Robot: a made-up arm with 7 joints. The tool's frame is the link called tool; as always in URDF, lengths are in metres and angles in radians. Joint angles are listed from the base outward.
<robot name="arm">
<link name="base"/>
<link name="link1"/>
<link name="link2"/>
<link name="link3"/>
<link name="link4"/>
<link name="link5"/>
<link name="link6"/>
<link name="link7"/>
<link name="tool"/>
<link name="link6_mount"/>
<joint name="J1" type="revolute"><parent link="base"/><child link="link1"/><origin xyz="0 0 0.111" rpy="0 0 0"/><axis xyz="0 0 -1"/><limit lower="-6.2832" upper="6.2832"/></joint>
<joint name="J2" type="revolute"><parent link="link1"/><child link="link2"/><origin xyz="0 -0.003 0.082" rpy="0 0 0"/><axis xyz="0 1 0"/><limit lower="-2.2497" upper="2.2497"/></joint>
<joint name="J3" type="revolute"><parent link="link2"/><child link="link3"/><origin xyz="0 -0.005 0.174" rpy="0 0 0"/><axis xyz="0 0 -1"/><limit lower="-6.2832" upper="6.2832"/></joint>
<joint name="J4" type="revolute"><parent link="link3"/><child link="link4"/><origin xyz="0 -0.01 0.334" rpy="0 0 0"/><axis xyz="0 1 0"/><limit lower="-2.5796" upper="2.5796"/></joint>
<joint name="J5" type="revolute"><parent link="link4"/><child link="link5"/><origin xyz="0 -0.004 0.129" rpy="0 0 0"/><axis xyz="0 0 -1"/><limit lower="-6.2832" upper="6.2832"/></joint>
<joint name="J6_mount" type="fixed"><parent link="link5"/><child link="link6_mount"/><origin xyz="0 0 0.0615" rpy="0 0 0"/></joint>
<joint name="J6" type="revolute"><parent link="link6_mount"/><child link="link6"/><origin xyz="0 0 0.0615" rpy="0 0 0"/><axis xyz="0 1 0"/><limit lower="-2.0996" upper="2.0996"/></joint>
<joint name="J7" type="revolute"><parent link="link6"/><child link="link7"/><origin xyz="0 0 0.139" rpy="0 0 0"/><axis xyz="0 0 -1"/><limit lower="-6.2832" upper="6.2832"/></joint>
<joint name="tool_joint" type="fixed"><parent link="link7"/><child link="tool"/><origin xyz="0 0 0" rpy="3.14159 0 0"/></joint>
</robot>
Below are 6 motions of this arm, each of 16 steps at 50 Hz.
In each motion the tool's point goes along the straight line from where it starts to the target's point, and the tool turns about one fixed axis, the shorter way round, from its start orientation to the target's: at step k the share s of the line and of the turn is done. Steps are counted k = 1, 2, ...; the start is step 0. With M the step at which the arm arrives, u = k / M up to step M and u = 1 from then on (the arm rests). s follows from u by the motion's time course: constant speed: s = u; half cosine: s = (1 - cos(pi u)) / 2; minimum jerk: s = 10 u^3 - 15 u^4 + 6 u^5.
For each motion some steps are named. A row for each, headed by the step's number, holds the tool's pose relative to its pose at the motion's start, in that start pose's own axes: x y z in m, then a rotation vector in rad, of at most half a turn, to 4 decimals.
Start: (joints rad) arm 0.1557 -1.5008 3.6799 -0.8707 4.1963 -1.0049 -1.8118
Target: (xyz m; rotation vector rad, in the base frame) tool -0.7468 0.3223 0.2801 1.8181 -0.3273 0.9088
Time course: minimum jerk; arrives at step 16
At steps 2, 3, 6, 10, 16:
2: -0.0012 -0.0047 -0.0006 -0.0069 0.0018 0.0029
3: -0.0037 -0.0143 -0.0018 -0.0211 0.0054 0.0089
6: -0.0209 -0.0808 -0.0103 -0.1190 0.0306 0.0500
10: -0.0550 -0.2128 -0.0271 -0.3134 0.0806 0.1317
16: -0.0758 -0.2936 -0.0374 -0.4324 0.1112 0.1817

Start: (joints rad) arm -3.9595 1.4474 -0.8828 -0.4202 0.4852 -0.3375 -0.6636
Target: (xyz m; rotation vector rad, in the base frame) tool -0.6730 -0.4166 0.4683 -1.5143 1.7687 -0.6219
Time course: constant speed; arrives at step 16
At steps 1, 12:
1: -0.0053 -0.0013 -0.0008 0.0017 0.0076 0.0030
12: -0.0638 -0.0155 -0.0093 0.0205 0.0908 0.0354

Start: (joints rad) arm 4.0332 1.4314 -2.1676 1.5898 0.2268 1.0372 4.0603
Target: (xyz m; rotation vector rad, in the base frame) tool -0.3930 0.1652 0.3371 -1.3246 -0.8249 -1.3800
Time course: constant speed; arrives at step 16
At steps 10, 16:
10: -0.0321 0.0388 0.0327 -0.2542 0.1278 0.0501
16: -0.0514 0.0621 0.0523 -0.4067 0.2045 0.0802

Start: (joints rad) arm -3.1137 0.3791 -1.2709 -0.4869 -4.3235 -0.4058 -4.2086
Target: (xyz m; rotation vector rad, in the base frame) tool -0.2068 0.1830 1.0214 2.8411 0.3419 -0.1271
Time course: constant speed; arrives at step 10
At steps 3, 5, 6, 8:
3: 0.0098 -0.0056 -0.0037 -0.0343 0.0011 -0.0027
5: 0.0163 -0.0094 -0.0061 -0.0572 0.0019 -0.0045
6: 0.0196 -0.0113 -0.0074 -0.0686 0.0022 -0.0054
8: 0.0261 -0.0150 -0.0098 -0.0914 0.0030 -0.0072

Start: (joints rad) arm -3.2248 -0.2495 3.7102 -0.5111 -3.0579 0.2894 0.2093
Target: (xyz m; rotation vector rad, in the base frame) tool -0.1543 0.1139 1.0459 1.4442 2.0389 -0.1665
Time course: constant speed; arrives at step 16
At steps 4, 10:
4: 0.0228 -0.0277 -0.0180 0.0131 -0.0141 0.1211
10: 0.0571 -0.0692 -0.0451 0.0326 -0.0353 0.3028

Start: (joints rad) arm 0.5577 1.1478 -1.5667 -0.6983 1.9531 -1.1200 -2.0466
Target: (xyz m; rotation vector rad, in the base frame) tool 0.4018 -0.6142 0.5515 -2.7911 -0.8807 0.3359
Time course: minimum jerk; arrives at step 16
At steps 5, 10, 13, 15, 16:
5: -0.0230 0.0088 0.0092 0.0193 -0.0196 0.0180
10: -0.0928 0.0353 0.0370 0.0776 -0.0789 0.0725
13: -0.1217 0.0464 0.0486 0.1018 -0.1035 0.0951
15: -0.1277 0.0487 0.0510 0.1068 -0.1086 0.0998
16: -0.1280 0.0488 0.0511 0.1070 -0.1088 0.1000

